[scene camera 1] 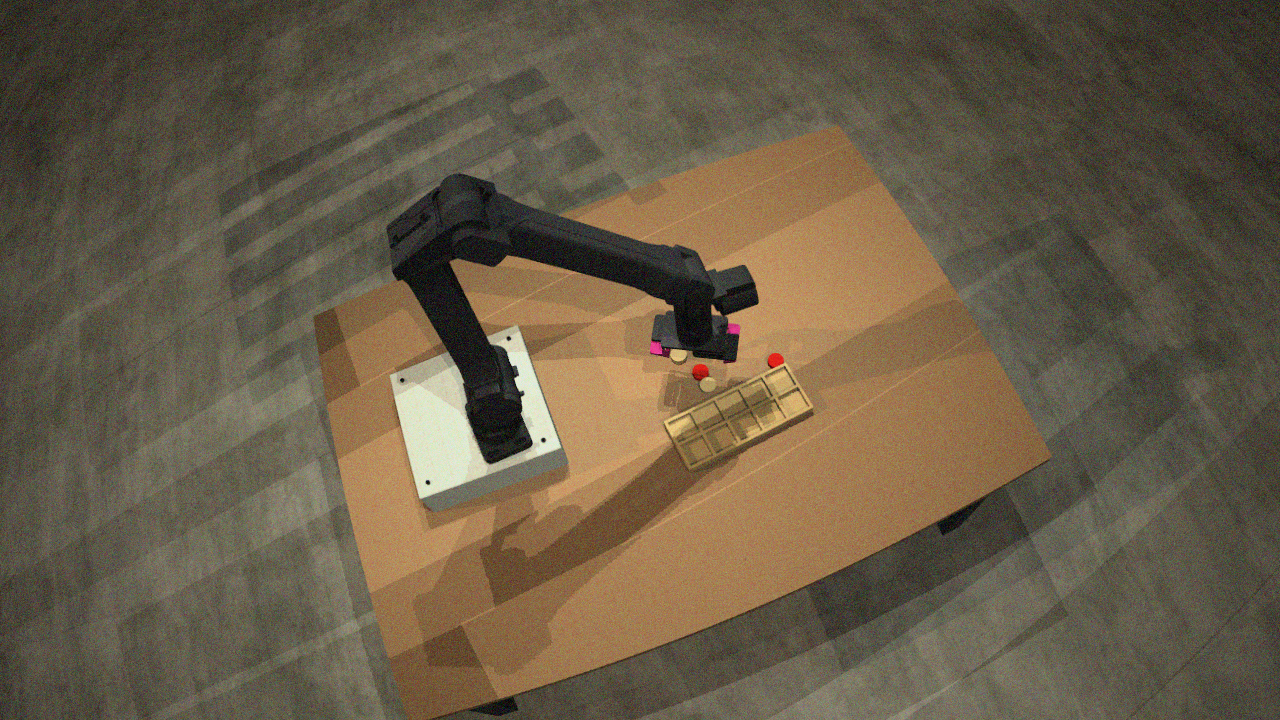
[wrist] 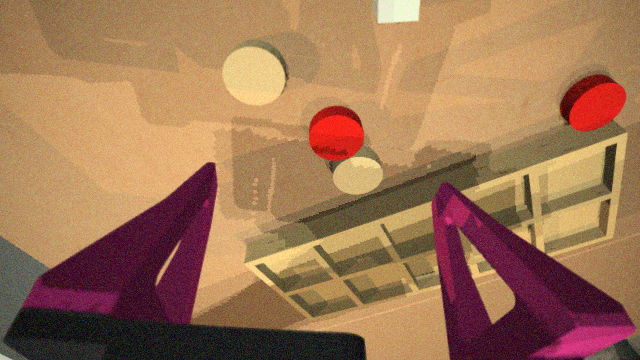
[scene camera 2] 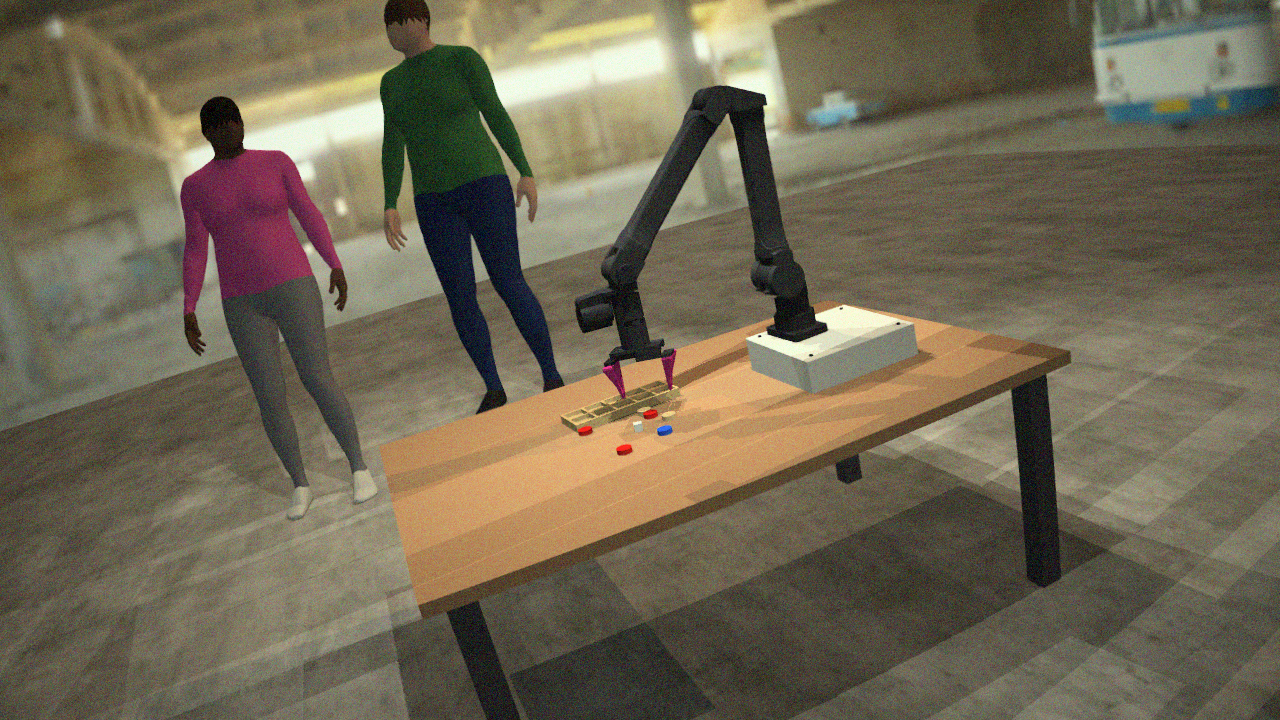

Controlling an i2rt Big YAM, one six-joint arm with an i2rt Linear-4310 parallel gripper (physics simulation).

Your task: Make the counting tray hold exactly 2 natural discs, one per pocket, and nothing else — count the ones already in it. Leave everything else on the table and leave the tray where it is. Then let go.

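The tan counting tray (scene camera 1: 664, 427) (scene camera 2: 567, 424) (wrist: 619, 175) lies on the table, and its pockets look empty, though a finger covers part of it in the wrist view. One natural disc (scene camera 1: 708, 385) (scene camera 2: 643, 410) (wrist: 358, 176) lies flat outside the tray's long side, close against a red disc (scene camera 1: 700, 371) (scene camera 2: 650, 414) (wrist: 336, 137). Another natural disc (scene camera 1: 678, 357) (scene camera 2: 668, 416) (wrist: 254, 76) lies farther from the tray. My gripper (scene camera 2: 646, 392) (wrist: 330, 183) is open and empty, pointing down above the table, with the nearer natural disc showing between its fingertips in the wrist view.
A second red disc (scene camera 1: 776, 360) (scene camera 2: 585, 430) (wrist: 597, 106) lies by the tray's far end. Another red disc (scene camera 2: 624, 449), a blue disc (scene camera 2: 665, 430) and a small white cube (scene camera 2: 637, 427) (wrist: 398, 11) lie beyond the natural discs. Two people stand behind the table.
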